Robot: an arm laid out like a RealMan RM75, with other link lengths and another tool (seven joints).
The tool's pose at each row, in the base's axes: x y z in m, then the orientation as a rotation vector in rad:
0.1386, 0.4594, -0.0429, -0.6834, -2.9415, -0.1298
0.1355, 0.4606, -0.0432, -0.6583, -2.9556, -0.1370
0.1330, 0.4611, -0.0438, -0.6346, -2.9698, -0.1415
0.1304, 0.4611, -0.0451, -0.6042, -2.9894, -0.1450
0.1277, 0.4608, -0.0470, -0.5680, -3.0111, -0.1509
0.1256, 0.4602, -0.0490, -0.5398, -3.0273, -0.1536
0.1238, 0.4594, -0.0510, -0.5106, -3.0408, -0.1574
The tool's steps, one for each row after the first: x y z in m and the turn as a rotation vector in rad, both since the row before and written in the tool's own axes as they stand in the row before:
0.0032, -0.0003, 0.0007, -0.0051, -0.0067, -0.0188
0.0024, -0.0007, 0.0009, -0.0035, -0.0076, -0.0177
0.0022, -0.0012, 0.0015, -0.0033, -0.0117, -0.0228
0.0022, -0.0015, 0.0020, -0.0049, -0.0127, -0.0267
0.0016, -0.0015, 0.0020, -0.0025, -0.0097, -0.0205
0.0013, -0.0015, 0.0020, -0.0029, -0.0071, -0.0206

